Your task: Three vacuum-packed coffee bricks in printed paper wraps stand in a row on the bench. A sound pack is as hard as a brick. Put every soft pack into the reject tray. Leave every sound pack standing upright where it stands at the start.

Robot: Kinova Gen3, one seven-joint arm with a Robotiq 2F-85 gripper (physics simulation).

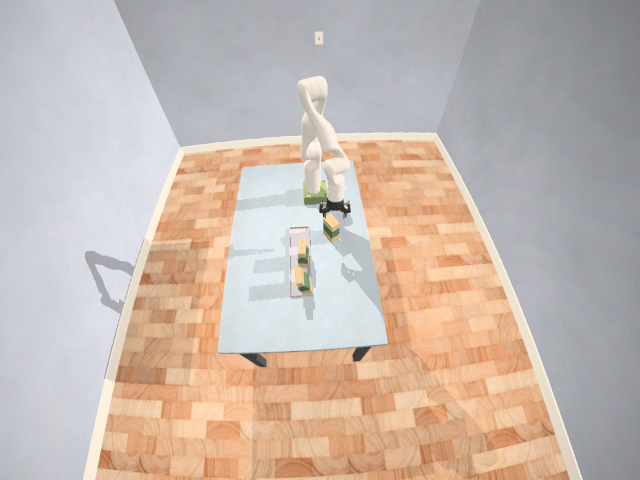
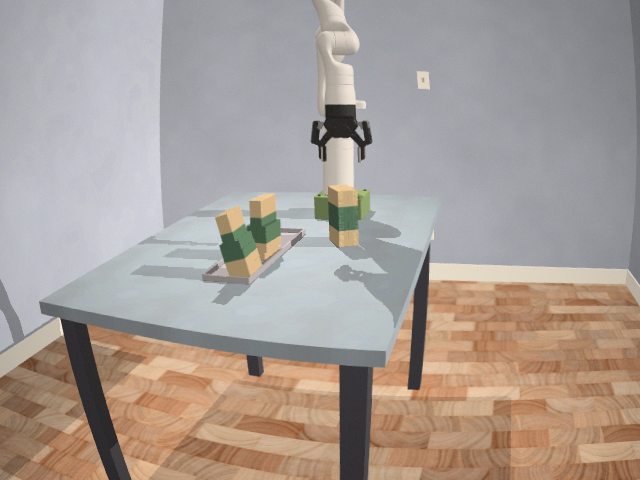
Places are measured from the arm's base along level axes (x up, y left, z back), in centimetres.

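Pixels of known places: gripper, fingertip midpoint: [image 1: 334, 217] [image 2: 342, 161]; arm's base, origin of the base link: [image 1: 312, 188].
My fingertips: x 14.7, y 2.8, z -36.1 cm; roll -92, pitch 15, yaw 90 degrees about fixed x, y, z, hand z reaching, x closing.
Ahead of a thing's pixels: the offset from my fingertips to its top centre. "spot": to the spot under its first point. Level surfaces: height alone.
One coffee pack {dx -7.2, dy -0.3, dz +4.0 cm} [image 1: 331, 228] [image 2: 343, 217], tan with a green band, stands upright on the bench to the right of the reject tray {spot: dx -20.6, dy -25.0, dz -27.0 cm} [image 1: 299, 297] [image 2: 225, 281]. A second pack {dx -6.9, dy -18.3, dz -7.8 cm} [image 1: 302, 253] [image 2: 265, 227] is in the tray, near its middle, nearly upright and slightly tilted. A third pack {dx -6.5, dy -21.8, dz -22.6 cm} [image 1: 302, 280] [image 2: 238, 245] is in the tray's near end and leans clearly to one side. The green bands of both packs in the tray look stepped and bulging. My gripper [image 1: 334, 214] [image 2: 341, 157] is open and empty, above the standing pack and apart from it.
The bench {dx -21.2 cm} [image 1: 258, 325] [image 2: 310, 310] carries the long, low-walled tray. The arm's green base [image 1: 314, 192] [image 2: 321, 206] is at the back, behind the standing pack. The bench's right edge is not far from that pack.
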